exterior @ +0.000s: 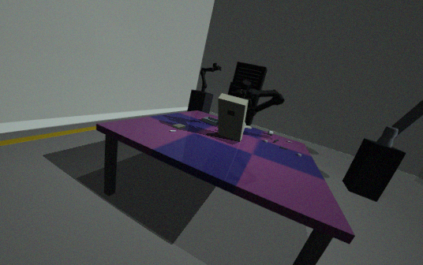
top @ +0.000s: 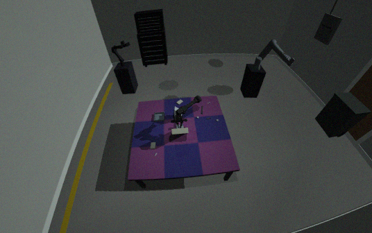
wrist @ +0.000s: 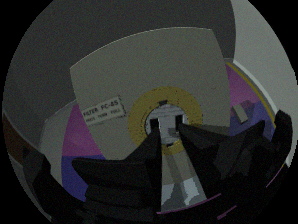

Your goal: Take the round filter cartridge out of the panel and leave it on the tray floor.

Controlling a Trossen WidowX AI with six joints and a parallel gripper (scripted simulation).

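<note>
The round filter cartridge lies 20 mm ahead of my gripper tip and 10 mm below it. The rest, counted from my gripper tip: service panel 80 mm below, 30 mm behind; then tray 390 mm behind, 320 mm to the right, 230 mm below.
</note>
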